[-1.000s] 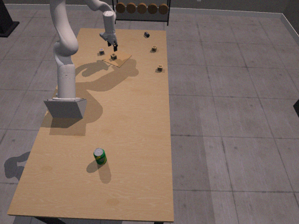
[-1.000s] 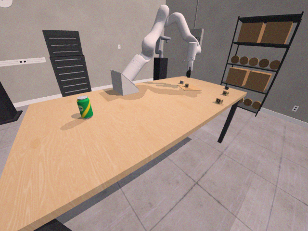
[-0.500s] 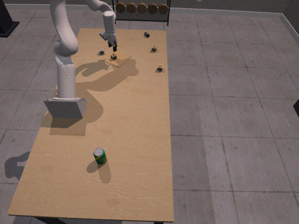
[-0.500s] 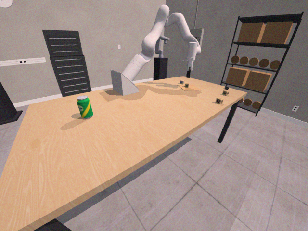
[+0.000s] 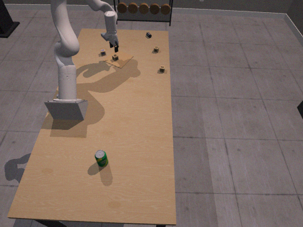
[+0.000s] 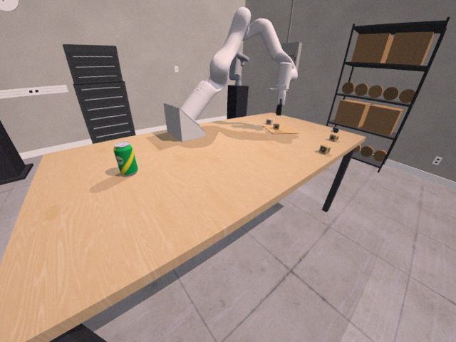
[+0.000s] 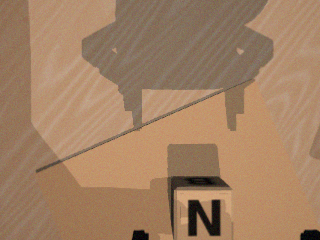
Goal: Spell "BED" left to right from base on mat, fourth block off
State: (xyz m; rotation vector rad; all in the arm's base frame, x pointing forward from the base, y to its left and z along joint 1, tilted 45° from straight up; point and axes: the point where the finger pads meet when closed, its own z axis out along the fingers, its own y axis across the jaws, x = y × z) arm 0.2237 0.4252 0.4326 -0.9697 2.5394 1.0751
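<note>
Right now my hand is 20 mm short of the tan mat, 20 mm to the right of it and 120 mm above it. From my hand the other things lie so: green can: 100 mm ahead, 1000 mm to the right, 60 mm below; then wooden letter block: 360 mm ahead, 170 mm to the left, 100 mm below; then small dark object: 270 mm ahead, 410 mm to the left, 110 mm below.
</note>
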